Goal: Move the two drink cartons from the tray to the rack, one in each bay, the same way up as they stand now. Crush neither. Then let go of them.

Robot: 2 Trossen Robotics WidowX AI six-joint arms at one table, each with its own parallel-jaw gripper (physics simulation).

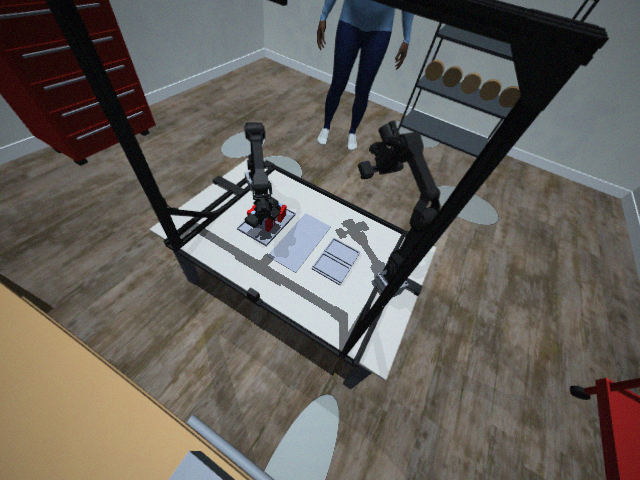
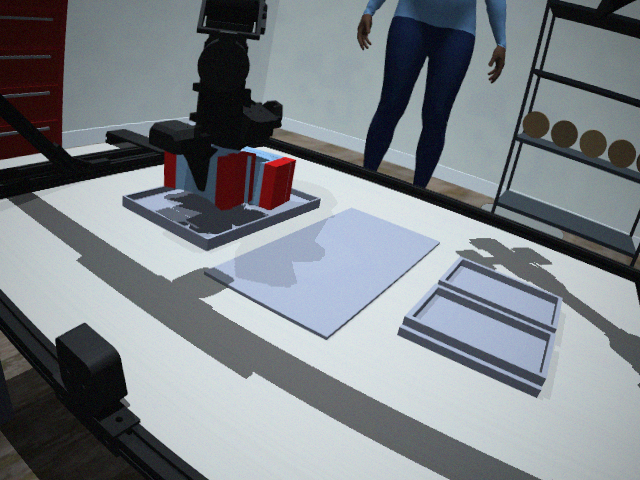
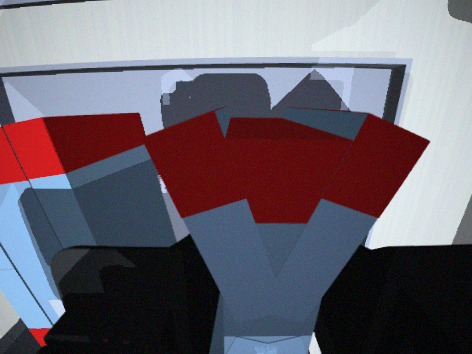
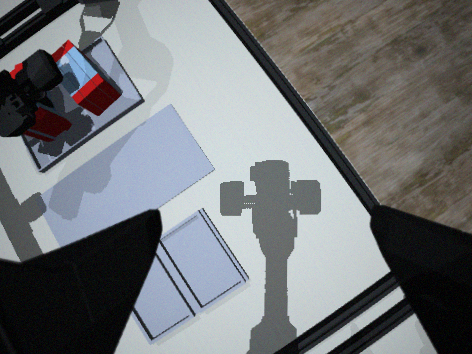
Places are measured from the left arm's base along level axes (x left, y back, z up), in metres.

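Where they show: left gripper, fingertip midpoint: (image 1: 262,222) (image 2: 209,188); right gripper, fingertip midpoint: (image 1: 370,175) (image 2: 578,8) (image 4: 265,218).
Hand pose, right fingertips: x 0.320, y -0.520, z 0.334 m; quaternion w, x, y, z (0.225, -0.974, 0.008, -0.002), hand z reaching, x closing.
Things, the pixels of their top centre, and the offset from my right fingertips. Level surfaces: height alone.
- grey tray, top centre: (image 3: 192,202) (image 2: 226,196) (image 4: 69,101) (image 1: 267,220) dx -0.366, dy +0.229, dz -0.374 m
- two-bay rack, top centre: (image 2: 496,306) (image 4: 173,278) (image 1: 337,258) dx -0.148, dy -0.118, dz -0.370 m
- flat grey mat, surface height: dz -0.386 m
Two drink cartons, pale blue with red ends, stand in the grey tray (image 2: 223,238) (image 1: 247,231) (image 3: 234,63) (image 4: 105,56) at the table's far left. My left gripper (image 1: 265,220) (image 2: 205,177) is low in the tray, shut on one carton (image 2: 230,181) (image 1: 269,225) (image 3: 277,175), which looks pinched in at its waist. The other carton (image 2: 277,176) (image 1: 282,212) (image 3: 112,197) (image 4: 90,88) stands free beside it. The two-bay rack (image 2: 490,305) (image 1: 337,260) (image 4: 178,277) is empty. My right gripper (image 1: 368,167) (image 4: 265,218) is open and empty, high above the table.
A flat grey mat (image 2: 347,267) (image 1: 301,240) (image 4: 147,158) lies between the tray and the rack. A black frame borders the table. A person (image 1: 358,71) stands beyond the far edge, with a shelf unit (image 1: 461,90) to the right.
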